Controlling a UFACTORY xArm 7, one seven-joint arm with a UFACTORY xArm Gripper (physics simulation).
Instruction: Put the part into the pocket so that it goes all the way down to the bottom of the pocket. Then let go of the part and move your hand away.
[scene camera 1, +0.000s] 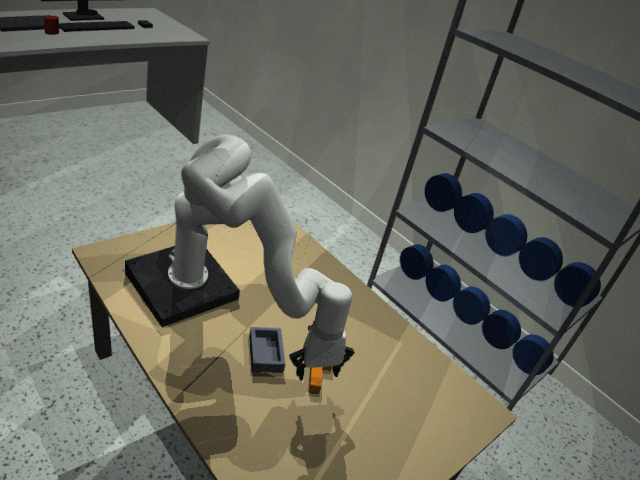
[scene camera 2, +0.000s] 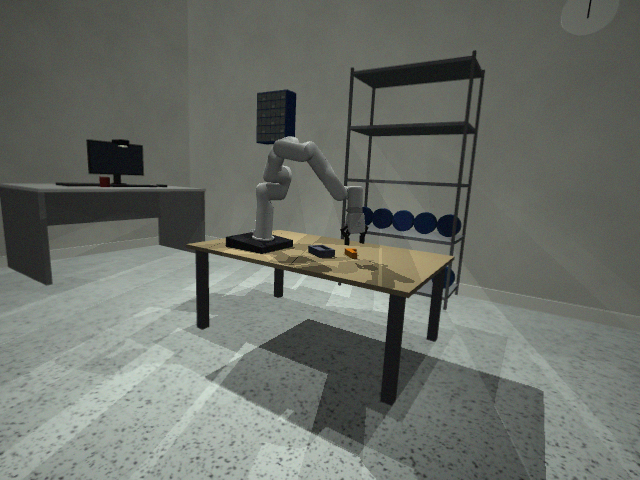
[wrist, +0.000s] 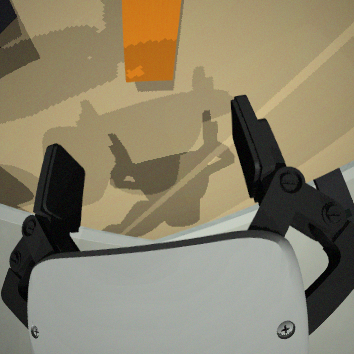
My gripper (scene camera 1: 317, 374) is open and holds nothing. Also in view: an orange L-shaped part (wrist: 149, 41). I also see a pocket block (scene camera 1: 266, 346).
My gripper is seen too in the wrist view (wrist: 144, 135).
